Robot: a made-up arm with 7 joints. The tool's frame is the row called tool.
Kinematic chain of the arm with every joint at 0, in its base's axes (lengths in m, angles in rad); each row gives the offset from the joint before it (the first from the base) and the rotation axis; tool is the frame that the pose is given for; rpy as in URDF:
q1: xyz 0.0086 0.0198 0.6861 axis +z
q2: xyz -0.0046 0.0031 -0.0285 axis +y
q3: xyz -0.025 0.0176 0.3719 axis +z
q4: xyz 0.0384 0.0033 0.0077 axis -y
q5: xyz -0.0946 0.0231 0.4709 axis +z
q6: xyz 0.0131 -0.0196 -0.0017 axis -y
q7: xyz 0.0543 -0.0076 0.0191 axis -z
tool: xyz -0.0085 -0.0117 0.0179 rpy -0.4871 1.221 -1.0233
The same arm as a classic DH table. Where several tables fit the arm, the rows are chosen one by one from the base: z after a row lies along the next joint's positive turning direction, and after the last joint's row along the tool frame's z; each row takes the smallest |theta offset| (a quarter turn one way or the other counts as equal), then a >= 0, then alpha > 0; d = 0 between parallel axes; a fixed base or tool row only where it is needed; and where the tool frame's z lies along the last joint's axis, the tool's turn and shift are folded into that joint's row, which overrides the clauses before.
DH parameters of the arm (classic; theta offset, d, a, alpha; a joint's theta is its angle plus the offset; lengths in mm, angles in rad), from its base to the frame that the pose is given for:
base (fixed): 1.161 0 21.6 0
q1: -1.161 657.6 -4.6 -1.5708
q2: 0 20.7 -25 1.5708
q3: 0 379.6 38.4 1.5708
q4: 0 -26.4 -94.6 -1.5708
q5: 0 469.2 13.1 1.5708
q6: 0 27.2 54.3 1.5708
q7: -1.0609 -37.5 -14.4 -1.8785
tool (fixed): -1.7399 -1.8 0 0

